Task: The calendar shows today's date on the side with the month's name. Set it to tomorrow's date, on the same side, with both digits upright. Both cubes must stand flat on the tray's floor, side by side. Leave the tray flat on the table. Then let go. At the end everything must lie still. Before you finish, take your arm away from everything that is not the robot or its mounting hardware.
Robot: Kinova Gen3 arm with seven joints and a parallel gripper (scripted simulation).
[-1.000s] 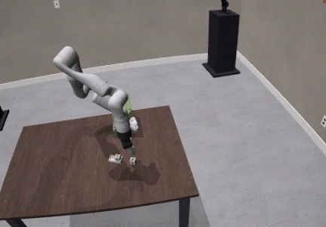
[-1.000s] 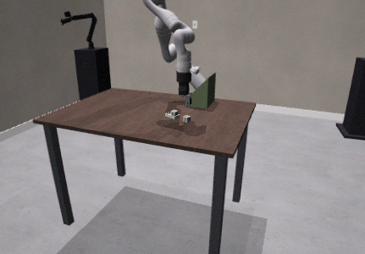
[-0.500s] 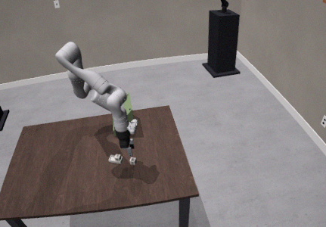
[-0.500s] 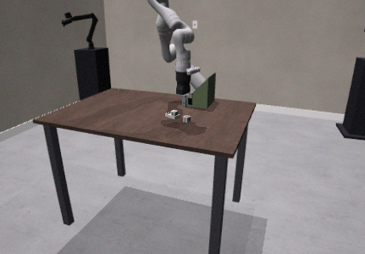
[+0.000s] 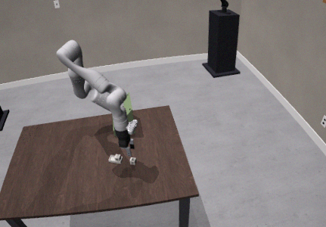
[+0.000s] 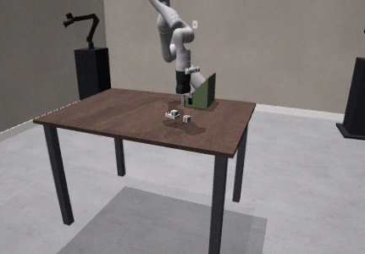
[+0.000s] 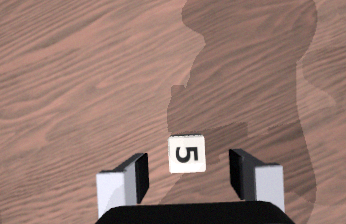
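Now: hand 9 cm above the digit cube. Round my hand: white calendar tray (10 cm below, 9 cm to the right, 5 cm behind); white cube (8 cm to the right, 8 cm below, 4 cm behind).
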